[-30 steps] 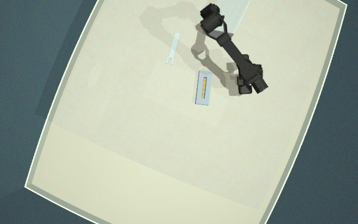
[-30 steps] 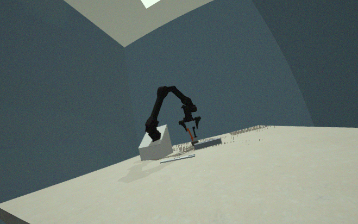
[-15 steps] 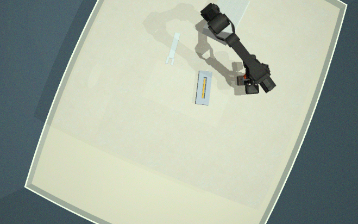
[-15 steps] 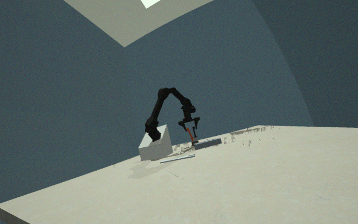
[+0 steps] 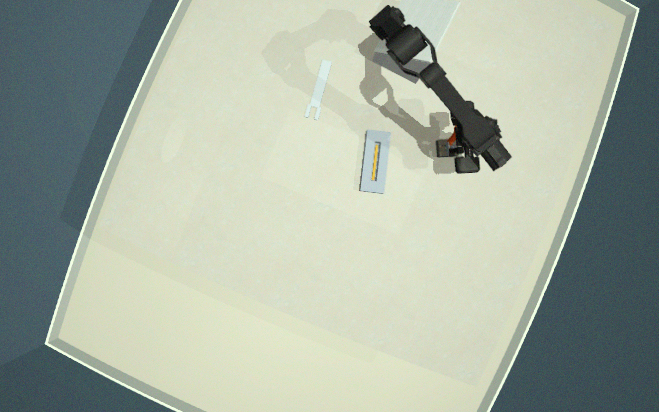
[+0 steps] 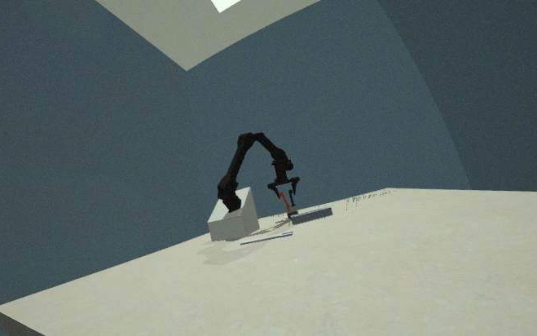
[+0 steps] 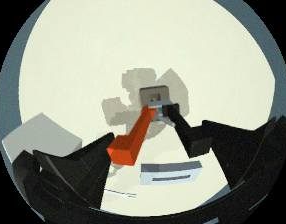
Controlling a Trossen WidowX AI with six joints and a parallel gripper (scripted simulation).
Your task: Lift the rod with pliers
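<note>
The orange handle lies 2 cm behind my gripper tip, 1 cm to the right of it and 2 cm below it. Also, from my gripper tip: grey channel block (11 cm ahead, 19 cm to the right, 11 cm below); then thin yellow rod (11 cm ahead, 19 cm to the right, 11 cm below); then holster (1 cm ahead, 11 cm below).
</note>
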